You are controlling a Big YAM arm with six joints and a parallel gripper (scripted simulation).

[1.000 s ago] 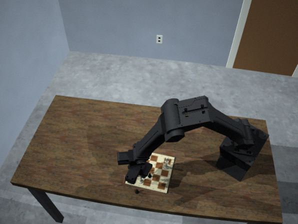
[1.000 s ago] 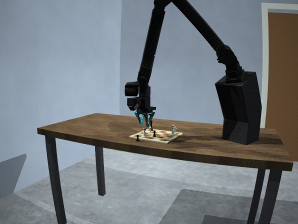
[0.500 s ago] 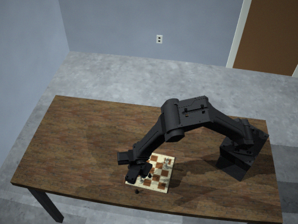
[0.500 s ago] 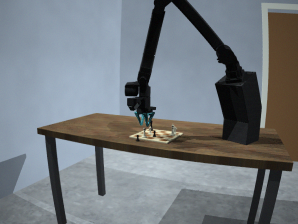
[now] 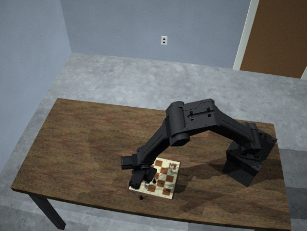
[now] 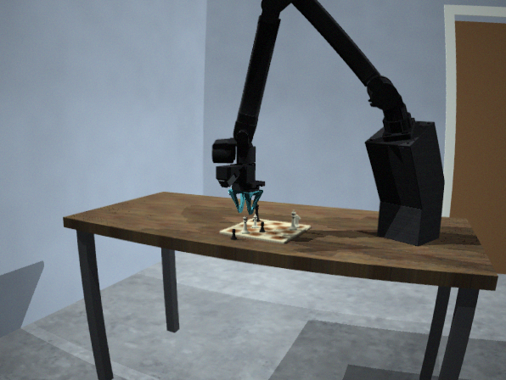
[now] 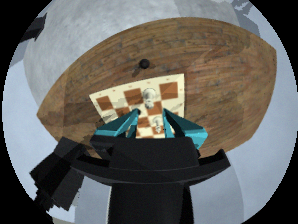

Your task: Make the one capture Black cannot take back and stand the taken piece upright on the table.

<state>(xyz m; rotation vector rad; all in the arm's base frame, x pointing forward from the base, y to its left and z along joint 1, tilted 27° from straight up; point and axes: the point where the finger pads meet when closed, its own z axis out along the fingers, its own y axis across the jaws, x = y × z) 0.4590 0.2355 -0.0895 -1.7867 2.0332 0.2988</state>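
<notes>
Right now my hand is 3 cm past the chessboard, 8 cm to the left of it and 7 cm above it. Round my hand: tall black piece: 6 cm ahead, 15 cm to the right, 4 cm below; tall white piece: 10 cm behind, 12 cm to the right, 4 cm below.
</notes>
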